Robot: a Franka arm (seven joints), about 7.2 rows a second.
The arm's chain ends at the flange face. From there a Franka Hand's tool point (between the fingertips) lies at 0.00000 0.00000 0.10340 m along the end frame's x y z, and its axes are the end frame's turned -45 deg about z.
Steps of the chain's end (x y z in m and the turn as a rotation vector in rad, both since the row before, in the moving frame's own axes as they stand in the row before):
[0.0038, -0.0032, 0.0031, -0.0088, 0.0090, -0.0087]
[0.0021, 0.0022, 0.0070, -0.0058, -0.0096, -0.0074]
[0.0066, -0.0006, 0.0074, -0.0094, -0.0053, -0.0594]
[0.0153, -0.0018, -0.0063, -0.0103, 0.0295, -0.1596]
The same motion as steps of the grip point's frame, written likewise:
[0.0050, 0.0017, 0.0031, -0.0126, 0.0001, -0.0087]
[-0.0012, 0.0028, 0.0070, 0.0027, -0.0109, -0.0074]
[0.0040, 0.0046, 0.0074, -0.0029, -0.0104, -0.0594]
[0.0137, 0.0123, -0.0064, -0.0281, 0.0136, -0.1596]

